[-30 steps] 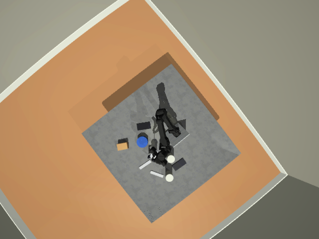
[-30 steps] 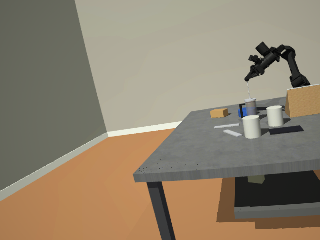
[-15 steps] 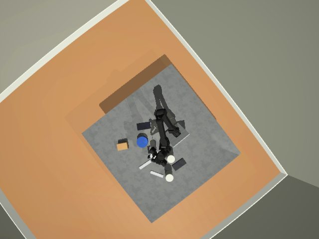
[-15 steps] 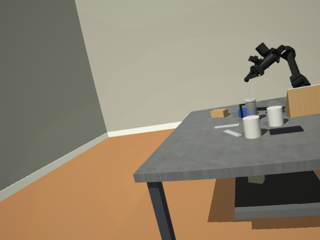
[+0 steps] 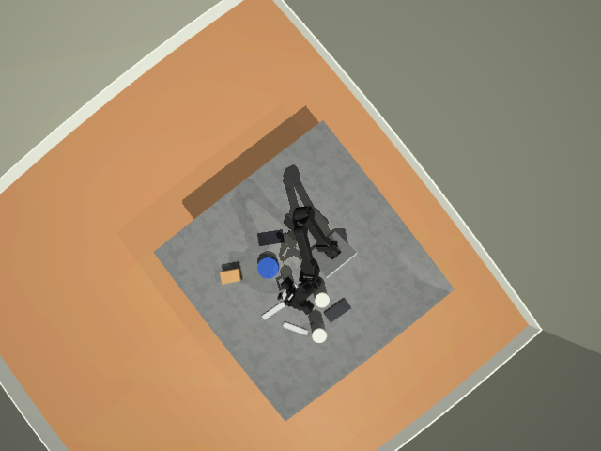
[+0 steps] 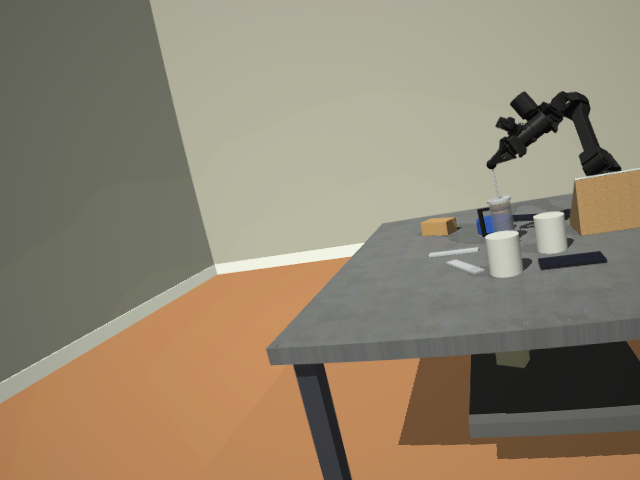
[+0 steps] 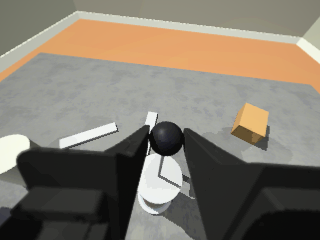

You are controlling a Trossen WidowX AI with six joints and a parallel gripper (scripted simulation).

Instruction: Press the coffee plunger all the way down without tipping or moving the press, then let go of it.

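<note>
The coffee press lies 120 mm below my gripper tip. Also, from my gripper tip: orange block: 200 mm ahead, 280 mm to the right, 220 mm below.
</note>
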